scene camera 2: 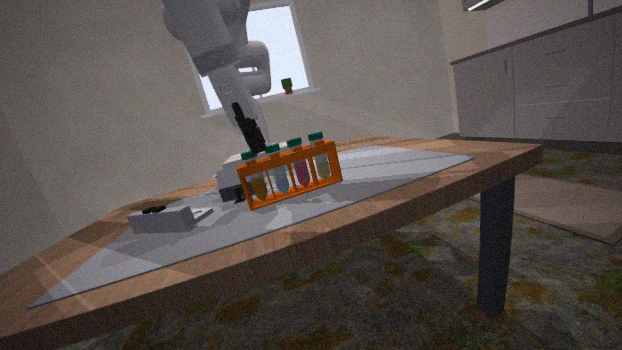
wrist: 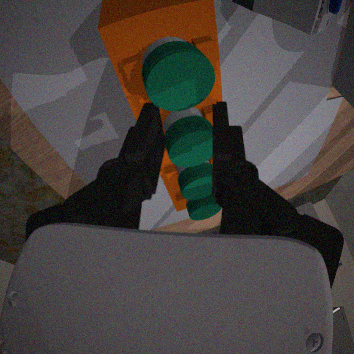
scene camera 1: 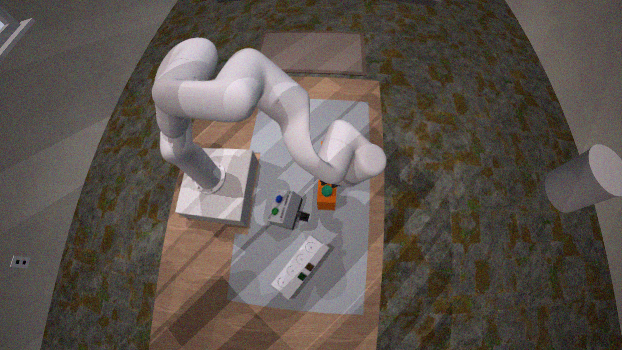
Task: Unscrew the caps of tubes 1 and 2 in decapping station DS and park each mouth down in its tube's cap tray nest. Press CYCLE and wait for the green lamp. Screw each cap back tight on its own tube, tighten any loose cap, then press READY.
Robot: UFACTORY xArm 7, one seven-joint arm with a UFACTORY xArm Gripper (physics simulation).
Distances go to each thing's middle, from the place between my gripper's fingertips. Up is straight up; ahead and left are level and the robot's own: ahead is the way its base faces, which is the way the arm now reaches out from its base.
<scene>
Right now the grey control box [scene camera 1: 289,207] is 120 mm behind my hand, 90 mm to the right of it and 80 mm below it.
</scene>
